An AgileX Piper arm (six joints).
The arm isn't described. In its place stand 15 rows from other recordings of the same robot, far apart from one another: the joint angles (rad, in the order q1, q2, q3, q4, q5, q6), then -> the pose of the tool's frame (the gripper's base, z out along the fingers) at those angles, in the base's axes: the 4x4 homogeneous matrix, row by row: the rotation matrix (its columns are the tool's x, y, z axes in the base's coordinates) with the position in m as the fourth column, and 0 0 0 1 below.
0.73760 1.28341 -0.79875 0.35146 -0.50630 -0.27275 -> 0.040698 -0.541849 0.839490 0.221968; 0.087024 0.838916 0.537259 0.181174; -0.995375 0.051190 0.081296 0.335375; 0 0 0 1
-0.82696 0.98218 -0.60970 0.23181 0.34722 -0.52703 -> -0.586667 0.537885 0.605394 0.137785; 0.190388 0.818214 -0.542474 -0.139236; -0.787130 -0.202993 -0.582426 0.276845; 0 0 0 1
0.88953 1.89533 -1.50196 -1.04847 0.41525 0.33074 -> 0.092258 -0.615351 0.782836 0.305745; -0.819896 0.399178 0.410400 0.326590; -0.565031 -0.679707 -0.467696 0.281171; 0 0 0 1
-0.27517 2.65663 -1.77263 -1.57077 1.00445 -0.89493 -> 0.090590 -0.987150 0.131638 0.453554; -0.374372 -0.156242 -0.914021 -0.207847; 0.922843 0.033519 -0.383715 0.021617; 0 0 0 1
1.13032 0.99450 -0.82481 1.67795 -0.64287 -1.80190 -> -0.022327 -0.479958 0.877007 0.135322; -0.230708 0.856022 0.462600 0.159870; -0.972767 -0.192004 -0.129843 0.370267; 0 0 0 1
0.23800 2.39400 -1.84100 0.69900 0.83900 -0.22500 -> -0.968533 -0.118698 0.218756 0.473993; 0.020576 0.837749 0.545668 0.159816; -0.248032 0.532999 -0.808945 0.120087; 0 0 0 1
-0.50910 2.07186 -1.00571 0.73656 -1.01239 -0.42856 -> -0.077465 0.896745 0.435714 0.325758; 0.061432 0.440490 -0.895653 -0.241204; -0.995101 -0.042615 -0.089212 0.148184; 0 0 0 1
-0.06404 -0.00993 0.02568 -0.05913 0.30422 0.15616 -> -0.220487 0.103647 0.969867 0.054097; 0.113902 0.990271 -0.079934 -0.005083; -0.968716 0.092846 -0.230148 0.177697; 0 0 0 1
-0.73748 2.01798 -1.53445 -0.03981 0.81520 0.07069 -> -0.662676 0.709097 0.240921 0.315575; 0.660597 0.705012 -0.258010 -0.290255; -0.352806 -0.011825 -0.935622 0.199275; 0 0 0 1
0.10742 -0.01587 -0.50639 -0.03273 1.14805 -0.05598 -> -0.502902 -0.116853 0.856408 -0.011508; -0.123958 0.990328 0.062335 -0.003972; -0.855409 -0.074810 -0.512522 0.272053; 0 0 0 1
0.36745 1.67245 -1.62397 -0.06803 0.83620 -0.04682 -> -0.634141 -0.386053 0.669947 0.356604; -0.342906 0.916989 0.203830 0.132350; -0.693023 -0.100472 -0.713880 0.366737; 0 0 0 1
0.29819 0.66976 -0.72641 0.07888 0.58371 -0.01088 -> -0.423362 -0.308299 0.851890 0.123009; -0.072686 0.948844 0.307264 0.041942; -0.903040 0.068163 -0.424114 0.347698; 0 0 0 1
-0.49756 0.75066 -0.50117 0.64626 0.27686 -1.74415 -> -0.447541 -0.149025 0.881759 0.142495; -0.765507 0.573558 -0.291600 -0.060349; -0.462284 -0.805496 -0.370771 0.291310; 0 0 0 1
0.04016 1.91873 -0.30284 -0.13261 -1.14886 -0.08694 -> -0.348402 -0.202813 0.915141 0.248254; -0.154124 0.975418 0.157495 0.020961; -0.924587 -0.086174 -0.371096 0.091942; 0 0 0 1
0.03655 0.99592 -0.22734 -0.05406 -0.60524 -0.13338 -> -0.063603 -0.079665 0.994790 0.177932; -0.179275 0.981505 0.067139 0.009306; -0.981741 -0.174071 -0.076708 0.233162; 0 0 0 1
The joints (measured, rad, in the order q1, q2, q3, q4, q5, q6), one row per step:
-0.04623 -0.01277 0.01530 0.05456 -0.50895 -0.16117
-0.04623 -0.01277 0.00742 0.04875 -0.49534 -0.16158
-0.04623 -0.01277 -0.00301 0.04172 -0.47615 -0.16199
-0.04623 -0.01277 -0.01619 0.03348 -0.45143 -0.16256
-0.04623 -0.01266 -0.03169 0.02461 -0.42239 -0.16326
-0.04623 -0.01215 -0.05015 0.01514 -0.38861 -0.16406
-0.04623 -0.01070 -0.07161 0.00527 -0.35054 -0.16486
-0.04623 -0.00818 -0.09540 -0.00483 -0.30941 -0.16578
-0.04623 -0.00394 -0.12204 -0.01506 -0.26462 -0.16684
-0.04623 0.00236 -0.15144 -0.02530 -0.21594 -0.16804
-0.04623 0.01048 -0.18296 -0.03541 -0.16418 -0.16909
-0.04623 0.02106 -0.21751 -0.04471 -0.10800 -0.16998
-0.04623 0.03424 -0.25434 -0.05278 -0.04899 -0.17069
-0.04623 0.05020 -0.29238 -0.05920 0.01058 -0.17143
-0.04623 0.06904 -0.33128 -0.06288 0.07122 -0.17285
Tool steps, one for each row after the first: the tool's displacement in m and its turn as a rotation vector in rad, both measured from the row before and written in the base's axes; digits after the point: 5 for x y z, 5 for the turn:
-0.00004 0.00031 0.00153 -0.00592 0.00600 -0.00004
-0.00003 0.00037 0.00193 -0.00701 0.00908 -0.00005
-0.00006 0.00041 0.00239 -0.00823 0.01193 -0.00029
-0.00013 0.00042 0.00278 -0.00886 0.01407 -0.00063
-0.00024 0.00041 0.00332 -0.00941 0.01628 -0.00108
-0.00033 0.00037 0.00388 -0.00965 0.01853 -0.00159
-0.00043 0.00032 0.00430 -0.00981 0.02034 -0.00225
-0.00048 0.00025 0.00480 -0.00982 0.02286 -0.00299
-0.00049 0.00016 0.00523 -0.00964 0.02604 -0.00378
-0.00051 0.00006 0.00551 -0.00904 0.02878 -0.00445
-0.00051 -0.00006 0.00594 -0.00767 0.03255 -0.00501
-0.00045 -0.00018 0.00624 -0.00590 0.03560 -0.00536
-0.00027 -0.00028 0.00637 -0.00402 0.03762 -0.00542
0.00002 -0.00035 0.00634 -0.00172 0.04059 -0.00513

